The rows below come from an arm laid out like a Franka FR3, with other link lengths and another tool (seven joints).
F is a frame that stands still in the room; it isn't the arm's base.
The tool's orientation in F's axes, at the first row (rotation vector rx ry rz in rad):
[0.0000, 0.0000, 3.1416]
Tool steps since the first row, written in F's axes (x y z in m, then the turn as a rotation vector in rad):
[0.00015, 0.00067, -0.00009, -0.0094, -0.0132, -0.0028]
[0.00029, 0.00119, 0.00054, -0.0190, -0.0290, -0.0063]
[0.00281, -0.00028, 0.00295, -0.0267, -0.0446, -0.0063]
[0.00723, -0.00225, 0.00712, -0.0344, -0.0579, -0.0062]
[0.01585, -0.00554, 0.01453, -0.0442, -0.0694, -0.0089]
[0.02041, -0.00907, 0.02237, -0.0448, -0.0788, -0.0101]
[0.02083, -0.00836, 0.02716, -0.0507, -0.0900, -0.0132]
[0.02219, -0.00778, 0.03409, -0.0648, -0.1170, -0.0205]
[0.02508, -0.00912, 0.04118, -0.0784, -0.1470, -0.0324]
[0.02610, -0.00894, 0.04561, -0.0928, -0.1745, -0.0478]
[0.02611, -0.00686, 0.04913, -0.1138, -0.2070, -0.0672]
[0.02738, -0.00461, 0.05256, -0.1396, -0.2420, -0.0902]
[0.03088, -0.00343, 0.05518, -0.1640, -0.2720, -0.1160]
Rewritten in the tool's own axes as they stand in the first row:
[-0.00015, -0.00067, -0.00009, 0.0094, 0.0132, -0.0028]
[-0.00029, -0.00119, 0.00054, 0.0190, 0.0290, -0.0063]
[-0.00281, 0.00028, 0.00295, 0.0267, 0.0446, -0.0063]
[-0.00723, 0.00225, 0.00712, 0.0344, 0.0579, -0.0062]
[-0.01585, 0.00554, 0.01453, 0.0442, 0.0694, -0.0089]
[-0.02041, 0.00907, 0.02237, 0.0448, 0.0788, -0.0101]
[-0.02083, 0.00836, 0.02716, 0.0507, 0.0900, -0.0132]
[-0.02219, 0.00778, 0.03409, 0.0648, 0.1170, -0.0205]
[-0.02508, 0.00912, 0.04118, 0.0784, 0.1470, -0.0324]
[-0.02610, 0.00894, 0.04561, 0.0928, 0.1745, -0.0478]
[-0.02611, 0.00686, 0.04913, 0.1138, 0.2070, -0.0672]
[-0.02738, 0.00461, 0.05256, 0.1396, 0.2420, -0.0902]
[-0.03088, 0.00343, 0.05518, 0.1640, 0.2720, -0.1160]

